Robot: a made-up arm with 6 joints. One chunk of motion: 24 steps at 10 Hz.
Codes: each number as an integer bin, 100 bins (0 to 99) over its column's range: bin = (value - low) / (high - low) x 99, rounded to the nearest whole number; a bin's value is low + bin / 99 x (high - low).
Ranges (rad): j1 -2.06..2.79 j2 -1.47..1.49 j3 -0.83..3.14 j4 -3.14..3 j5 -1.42..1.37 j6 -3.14..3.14
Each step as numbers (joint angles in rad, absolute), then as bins.
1 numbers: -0.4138 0.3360 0.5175 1.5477 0.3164 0.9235
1 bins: 34 60 34 76 62 64
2 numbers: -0.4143 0.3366 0.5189 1.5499 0.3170 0.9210
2 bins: 34 60 34 76 62 64
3 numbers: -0.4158 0.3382 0.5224 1.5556 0.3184 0.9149
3 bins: 34 60 34 76 62 64
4 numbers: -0.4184 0.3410 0.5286 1.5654 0.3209 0.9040
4 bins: 34 61 34 76 62 64
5 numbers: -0.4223 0.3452 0.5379 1.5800 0.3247 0.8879
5 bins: 33 61 34 76 62 63
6 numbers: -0.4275 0.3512 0.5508 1.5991 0.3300 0.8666
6 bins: 33 61 34 76 62 63
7 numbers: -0.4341 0.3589 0.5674 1.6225 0.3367 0.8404
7 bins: 33 61 35 77 62 63
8 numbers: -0.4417 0.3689 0.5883 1.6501 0.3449 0.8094
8 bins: 33 62 35 77 63 62
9 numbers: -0.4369 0.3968 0.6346 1.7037 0.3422 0.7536
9 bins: 33 62 37 78 63 61
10 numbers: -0.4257 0.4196 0.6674 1.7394 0.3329 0.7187
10 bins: 33 63 37 79 62 61
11 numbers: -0.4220 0.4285 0.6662 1.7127 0.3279 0.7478
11 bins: 33 63 37 78 62 61
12 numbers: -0.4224 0.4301 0.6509 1.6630 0.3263 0.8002
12 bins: 33 64 37 77 62 62
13 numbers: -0.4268 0.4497 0.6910 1.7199 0.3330 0.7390
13 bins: 33 64 38 78 62 61
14 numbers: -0.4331 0.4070 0.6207 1.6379 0.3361 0.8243
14 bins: 33 63 36 77 62 62
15 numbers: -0.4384 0.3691 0.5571 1.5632 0.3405 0.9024
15 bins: 33 62 35 76 62 64
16 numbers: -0.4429 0.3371 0.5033 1.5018 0.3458 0.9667
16 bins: 33 60 33 75 63 65
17 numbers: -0.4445 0.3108 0.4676 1.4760 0.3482 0.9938
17 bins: 33 60 32 74 63 65
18 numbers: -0.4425 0.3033 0.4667 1.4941 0.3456 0.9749
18 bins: 33 59 32 75 63 65
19 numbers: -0.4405 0.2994 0.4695 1.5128 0.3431 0.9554
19 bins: 33 59 32 75 63 65
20 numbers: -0.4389 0.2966 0.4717 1.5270 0.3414 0.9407
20 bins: 33 59 32 75 63 64
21 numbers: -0.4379 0.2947 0.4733 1.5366 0.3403 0.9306
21 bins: 33 59 33 75 62 64
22 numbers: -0.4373 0.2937 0.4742 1.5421 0.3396 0.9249
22 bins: 33 59 33 75 62 64
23 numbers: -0.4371 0.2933 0.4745 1.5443 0.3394 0.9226
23 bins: 33 59 33 76 62 64
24 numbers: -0.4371 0.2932 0.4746 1.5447 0.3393 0.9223
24 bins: 33 59 33 76 62 64
